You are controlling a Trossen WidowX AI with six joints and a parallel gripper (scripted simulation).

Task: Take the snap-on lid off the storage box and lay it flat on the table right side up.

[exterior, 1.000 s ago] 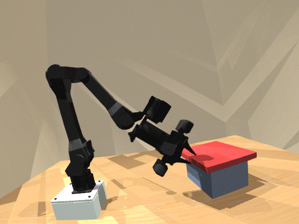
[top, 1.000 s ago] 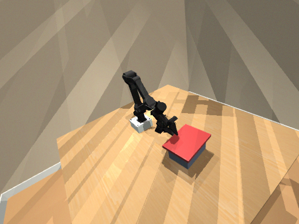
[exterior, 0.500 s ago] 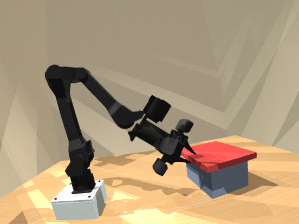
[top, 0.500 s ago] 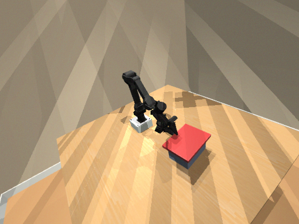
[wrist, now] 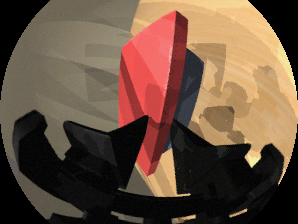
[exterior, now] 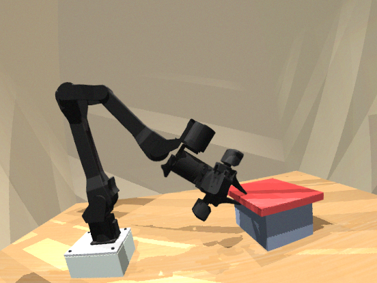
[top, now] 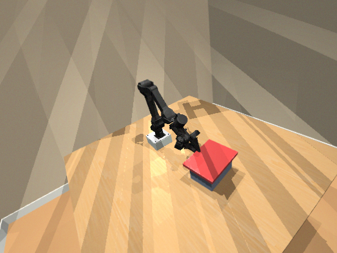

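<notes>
Right now my gripper tip is 7 cm short of the red lid and 1 cm to the right of it. The rest, counted from my gripper tip: storage box 8 cm ahead, 1 cm to the left, 5 cm below.
</notes>
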